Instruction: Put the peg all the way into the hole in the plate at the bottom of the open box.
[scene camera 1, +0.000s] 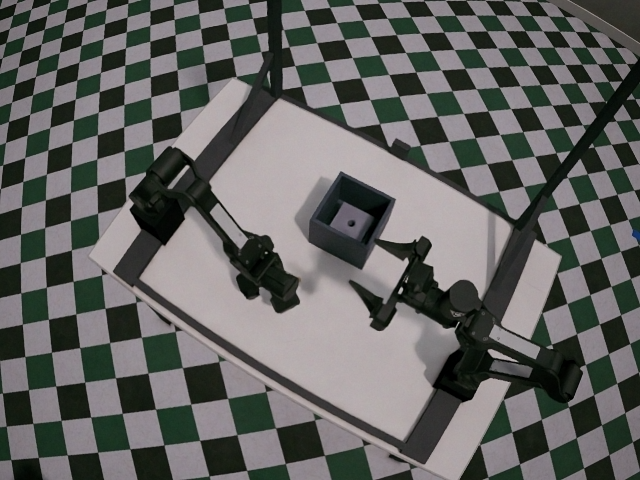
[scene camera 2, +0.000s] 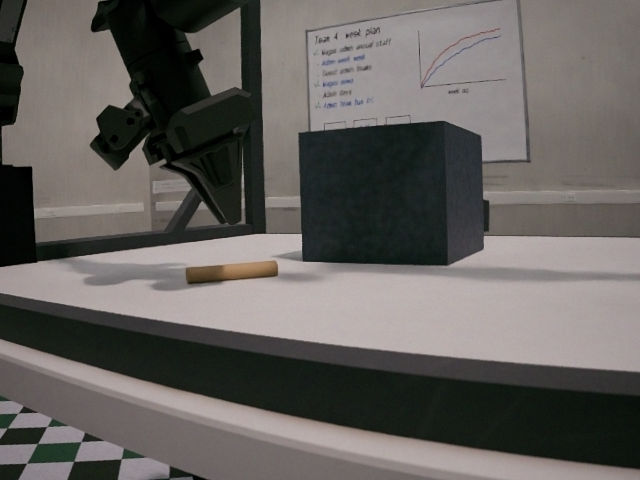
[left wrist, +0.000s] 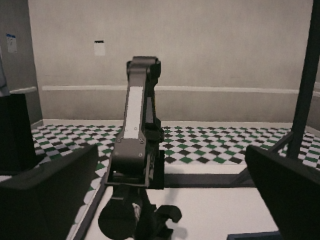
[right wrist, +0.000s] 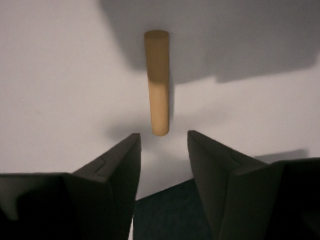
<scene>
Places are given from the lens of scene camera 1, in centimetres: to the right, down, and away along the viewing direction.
my left gripper (scene camera 1: 361, 260): 8, 4, 96
my right gripper (scene camera 1: 285, 278): -8, 10, 131
</scene>
